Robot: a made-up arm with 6 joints. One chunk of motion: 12 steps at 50 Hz.
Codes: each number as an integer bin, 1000 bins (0 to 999) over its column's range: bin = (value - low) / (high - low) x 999, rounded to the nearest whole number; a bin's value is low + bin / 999 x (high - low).
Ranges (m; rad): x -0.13..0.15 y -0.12..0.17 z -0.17..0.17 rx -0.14..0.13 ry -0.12..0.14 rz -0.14..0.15
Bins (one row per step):
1: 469 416 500 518 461 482
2: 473 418 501 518 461 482
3: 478 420 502 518 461 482
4: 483 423 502 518 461 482
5: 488 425 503 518 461 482
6: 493 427 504 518 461 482
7: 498 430 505 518 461 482
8: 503 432 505 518 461 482
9: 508 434 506 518 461 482
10: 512 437 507 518 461 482
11: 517 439 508 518 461 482
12: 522 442 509 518 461 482
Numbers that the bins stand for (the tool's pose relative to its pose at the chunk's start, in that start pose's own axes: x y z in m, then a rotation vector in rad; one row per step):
1: 0.0015 0.0008 0.0002 0.0000 0.0000 -0.0001
2: 0.0026 0.0013 0.0005 0.0000 0.0000 -0.0001
3: 0.0040 0.0019 0.0009 0.0000 0.0000 -0.0001
4: 0.0054 0.0028 0.0009 0.0000 0.0000 -0.0001
5: 0.0068 0.0034 0.0012 0.0000 0.0000 -0.0001
6: 0.0082 0.0040 0.0015 0.0000 0.0000 -0.0001
7: 0.0096 0.0048 0.0019 0.0000 0.0000 -0.0001
8: 0.0110 0.0054 0.0019 0.0000 0.0000 -0.0001
9: 0.0124 0.0060 0.0022 0.0000 0.0000 -0.0001
10: 0.0135 0.0069 0.0026 0.0000 0.0000 -0.0001
11: 0.0149 0.0074 0.0029 0.0000 0.0000 -0.0001
12: 0.0163 0.0083 0.0032 0.0000 0.0000 -0.0001

